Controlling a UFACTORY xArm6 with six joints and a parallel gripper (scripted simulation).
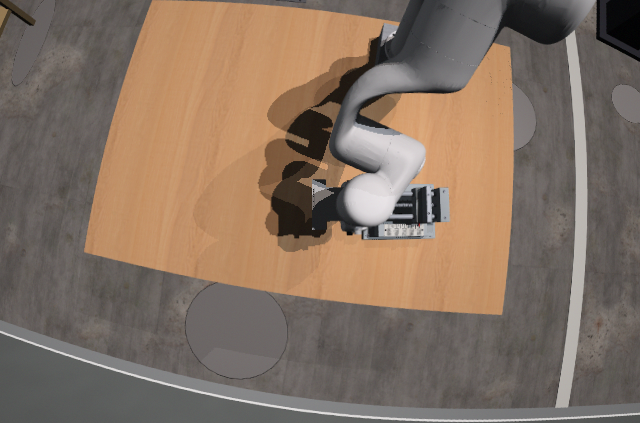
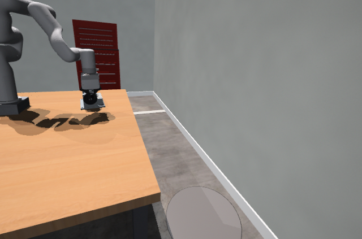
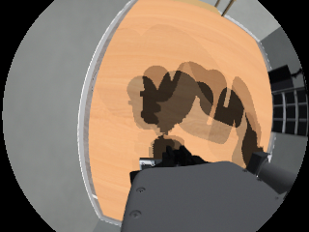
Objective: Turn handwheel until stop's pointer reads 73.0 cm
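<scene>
Now: hand 1 cm past the black handwheel, 2 cm to the right of it and 1 cm above it. From my hand the other things lie so: stop 6 cm behind, 18 cm to the left, 1 cm below.
</scene>
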